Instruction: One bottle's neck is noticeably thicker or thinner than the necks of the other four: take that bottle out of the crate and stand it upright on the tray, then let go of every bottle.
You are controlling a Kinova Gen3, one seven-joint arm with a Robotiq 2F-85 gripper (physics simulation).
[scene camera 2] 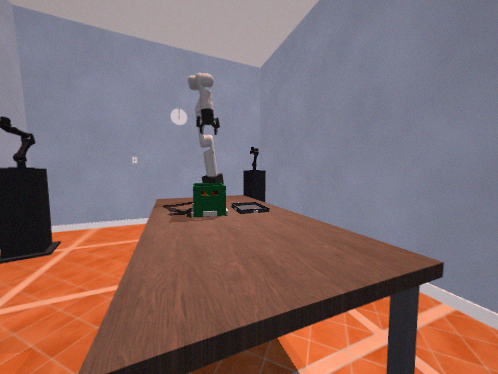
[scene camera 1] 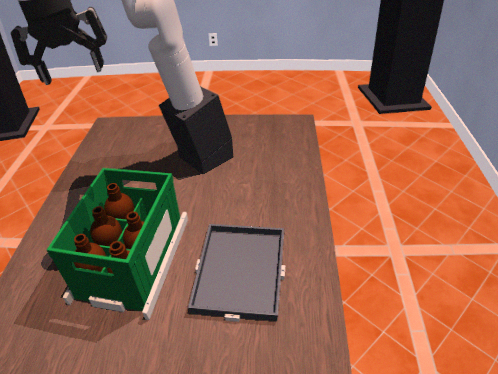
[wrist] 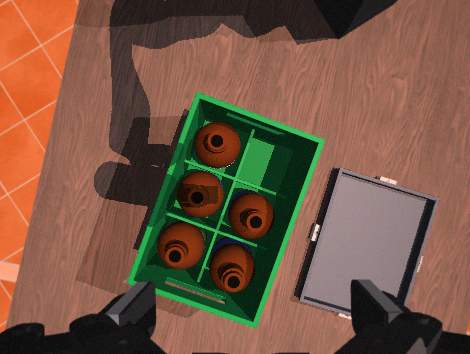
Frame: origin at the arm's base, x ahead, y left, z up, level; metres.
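Where they show: gripper, between the fingertips: [scene camera 2: 209, 134] [scene camera 1: 74, 76] [wrist: 251, 302]; arm's base, origin of its link: [scene camera 2: 212, 175] [scene camera 1: 187, 99].
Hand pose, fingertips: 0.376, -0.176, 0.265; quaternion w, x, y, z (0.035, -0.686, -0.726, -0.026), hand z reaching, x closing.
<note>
Each offset is from my fingertips to the top centre of the thing, as dx, dy, dz. "pt": to the spot under its first point. Level surfaces: height alone.
The green crate @(-0.004, -0.008, -0.314) [scene camera 1: 90, 285] [scene camera 2: 210, 206] [wrist: 290, 230] holds five upright brown bottles: back left [scene camera 1: 118, 205] [wrist: 217, 152], middle left [scene camera 1: 106, 231] [wrist: 200, 182], middle right [scene camera 1: 132, 236] [wrist: 245, 210], front left [scene camera 1: 92, 251] [wrist: 182, 237] and front right [scene camera 1: 118, 250] [wrist: 231, 260]. The back-right compartment is empty. I cannot tell clearly from these views which neck differs in thickness. The grey tray @(+0.077, +0.256, -0.464) [scene camera 1: 240, 270] [scene camera 2: 250, 207] [wrist: 370, 240] has no bottle on it. My gripper [scene camera 1: 72, 75] [scene camera 2: 208, 132] [wrist: 251, 302] is open and empty, pointing down high above the crate's level.
White brackets @(pt +0.052, +0.083, -0.461) [scene camera 1: 165, 265] line the crate's base, and small white blocks @(pt +0.205, +0.222, -0.475) [scene camera 1: 232, 317] touch the tray's sides. The tray lies right of the crate on the brown table @(dz -0.490) [scene camera 1: 270, 165] [scene camera 2: 250, 250]. The black arm base [scene camera 1: 202, 135] stands behind them. Black pedestals [scene camera 1: 405, 55] [scene camera 2: 254, 185] stand beyond the table.
</note>
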